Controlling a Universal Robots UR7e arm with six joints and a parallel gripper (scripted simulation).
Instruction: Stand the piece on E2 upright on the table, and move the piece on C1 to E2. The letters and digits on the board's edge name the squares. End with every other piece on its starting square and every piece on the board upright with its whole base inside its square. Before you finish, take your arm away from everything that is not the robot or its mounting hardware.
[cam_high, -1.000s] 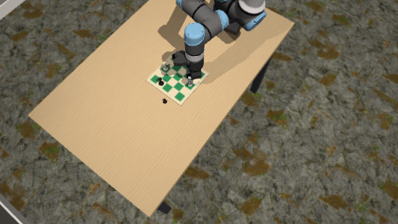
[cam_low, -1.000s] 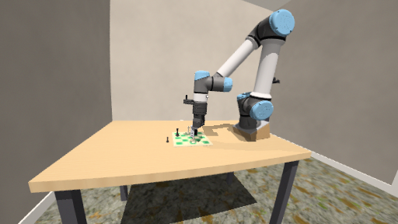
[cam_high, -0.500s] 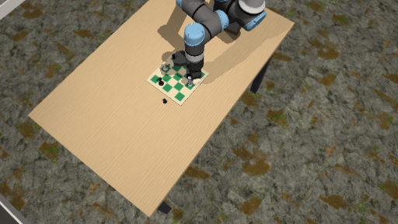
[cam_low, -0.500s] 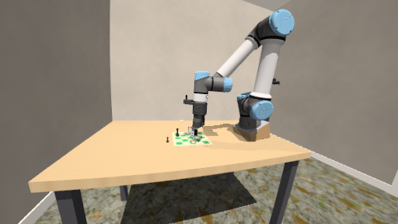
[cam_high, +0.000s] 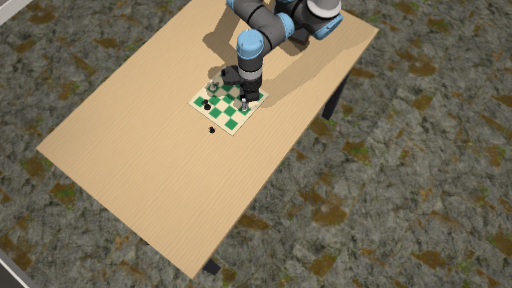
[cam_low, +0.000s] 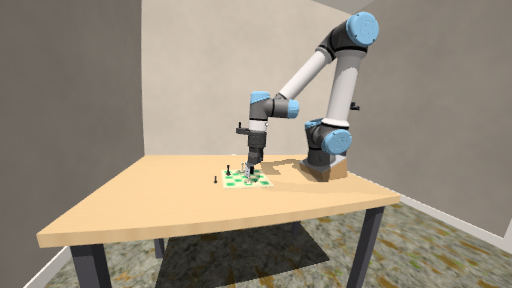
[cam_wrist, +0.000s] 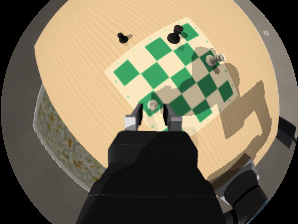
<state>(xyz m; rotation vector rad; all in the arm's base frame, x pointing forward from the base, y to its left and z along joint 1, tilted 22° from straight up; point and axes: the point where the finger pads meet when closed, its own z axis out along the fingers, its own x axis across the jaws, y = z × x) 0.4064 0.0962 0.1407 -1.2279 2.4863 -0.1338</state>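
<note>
Right now my hand is 40 mm above the small pale piece. From my hand the other things lie so: chessboard 10 mm ahead, 70 mm to the right, 60 mm below; then small black piece 140 mm ahead, 30 mm to the right, 50 mm below.
</note>
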